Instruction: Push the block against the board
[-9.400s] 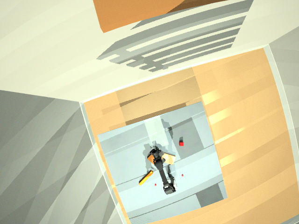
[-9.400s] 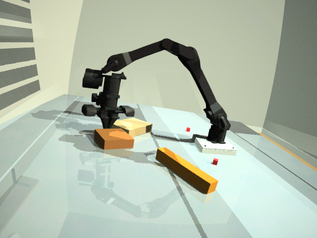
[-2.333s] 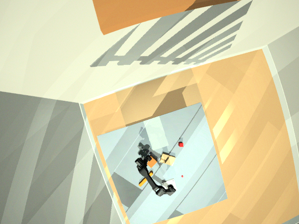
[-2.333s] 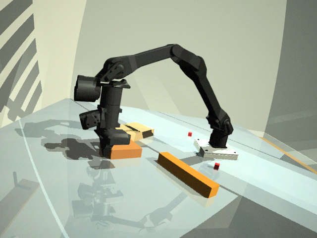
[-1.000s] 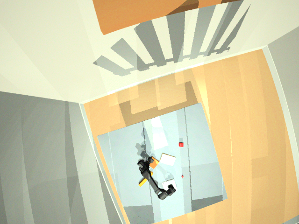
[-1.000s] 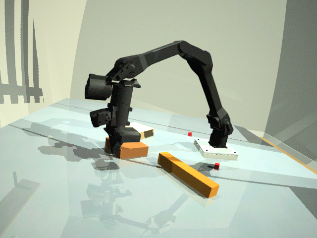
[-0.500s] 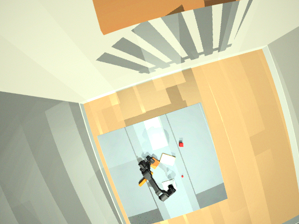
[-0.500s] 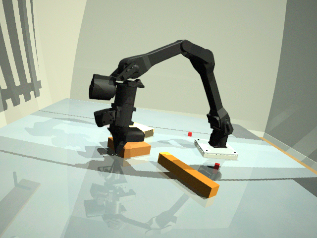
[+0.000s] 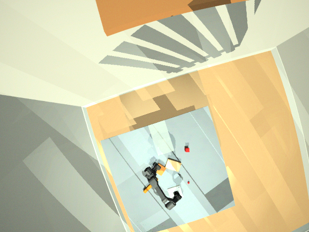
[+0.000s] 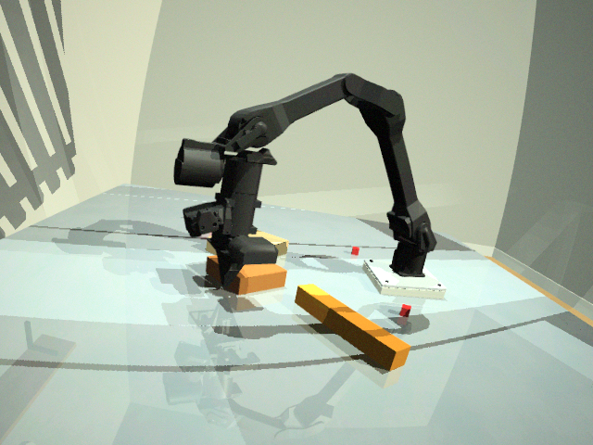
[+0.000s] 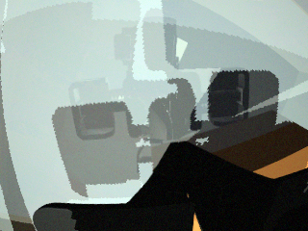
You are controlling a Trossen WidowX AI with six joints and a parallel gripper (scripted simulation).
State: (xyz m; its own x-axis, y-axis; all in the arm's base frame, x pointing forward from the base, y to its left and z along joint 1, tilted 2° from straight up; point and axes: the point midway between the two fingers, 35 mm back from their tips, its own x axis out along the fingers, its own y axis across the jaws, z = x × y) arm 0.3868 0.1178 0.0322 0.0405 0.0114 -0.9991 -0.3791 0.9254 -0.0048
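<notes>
Now: gripper tip 4 cm past the orange square block and 6 cm to the left of it. Round my gripper tip: flat pale block: 5 cm behind, 22 cm to the right; red cube: 4 cm ahead, 43 cm to the right, 1 cm above; long orange board: 17 cm behind, 11 cm to the left.
</notes>
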